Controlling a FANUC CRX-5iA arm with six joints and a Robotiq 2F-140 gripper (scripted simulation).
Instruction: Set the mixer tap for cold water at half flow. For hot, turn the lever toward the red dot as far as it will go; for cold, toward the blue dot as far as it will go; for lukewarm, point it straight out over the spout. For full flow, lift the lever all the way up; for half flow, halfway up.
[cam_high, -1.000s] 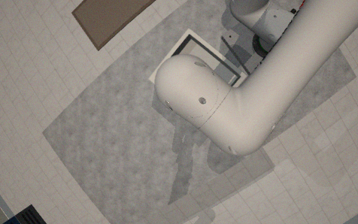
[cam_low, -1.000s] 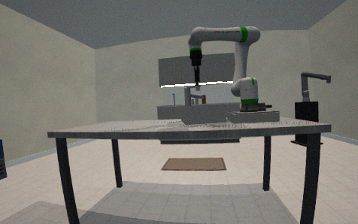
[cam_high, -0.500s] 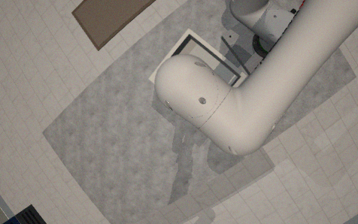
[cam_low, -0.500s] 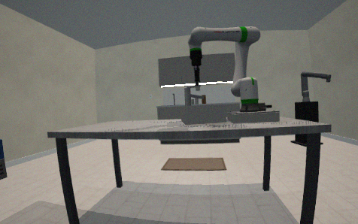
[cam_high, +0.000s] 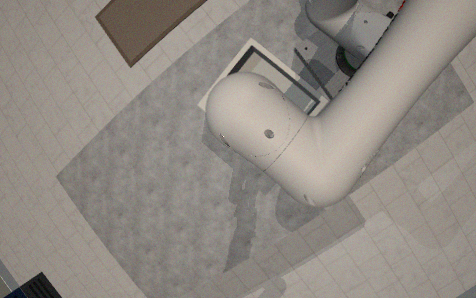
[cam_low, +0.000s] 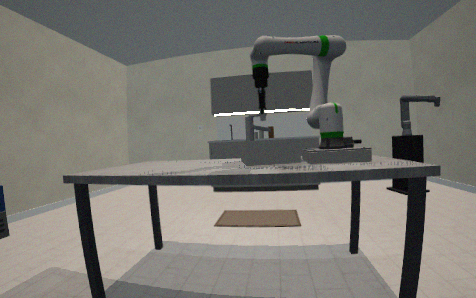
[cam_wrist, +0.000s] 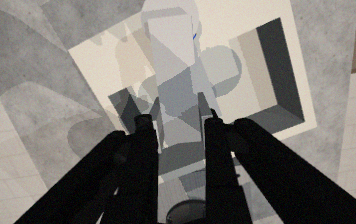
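The mixer tap is 50 mm ahead of my hand, 20 mm to the right of it and 50 mm below it. Round my hand: grey tap lever 30 mm ahead, 10 mm to the right; sink basin 40 mm behind, 30 mm to the right, 240 mm below.
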